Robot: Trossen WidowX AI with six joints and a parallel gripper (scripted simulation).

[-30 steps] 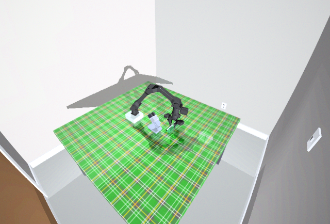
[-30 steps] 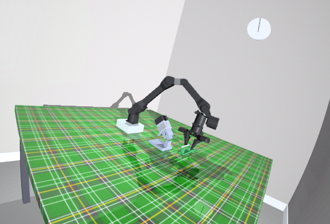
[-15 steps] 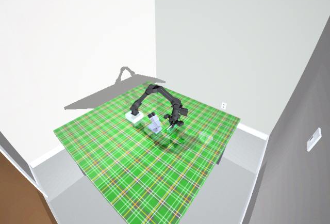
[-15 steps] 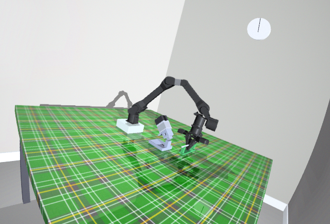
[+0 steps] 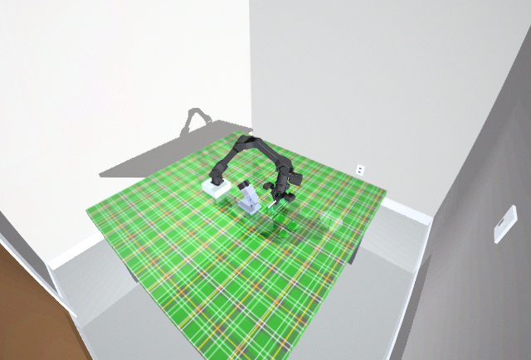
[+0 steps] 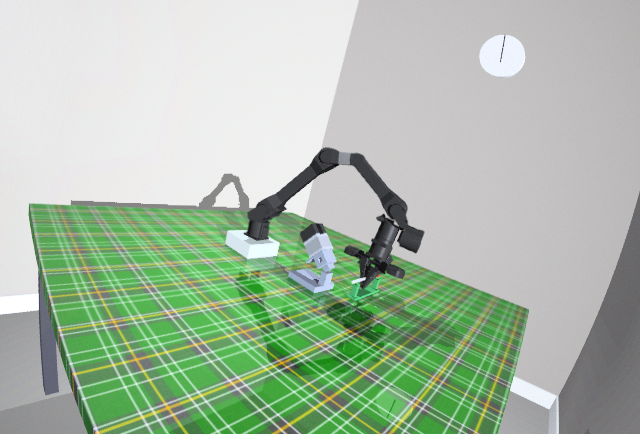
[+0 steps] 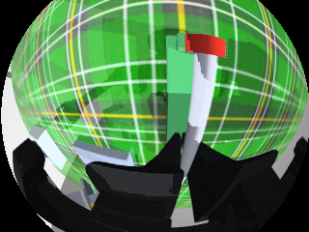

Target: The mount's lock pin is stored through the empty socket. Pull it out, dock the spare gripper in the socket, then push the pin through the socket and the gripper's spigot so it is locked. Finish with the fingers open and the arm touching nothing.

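Right now the green u-shaped cradle is 1 cm to the left of my gripper tip. Round my gripper tip: light grey mount: 11 cm behind, 8 cm to the right, 4 cm above; spare gripper: 14 cm behind, 10 cm above, 7 cm to the right.
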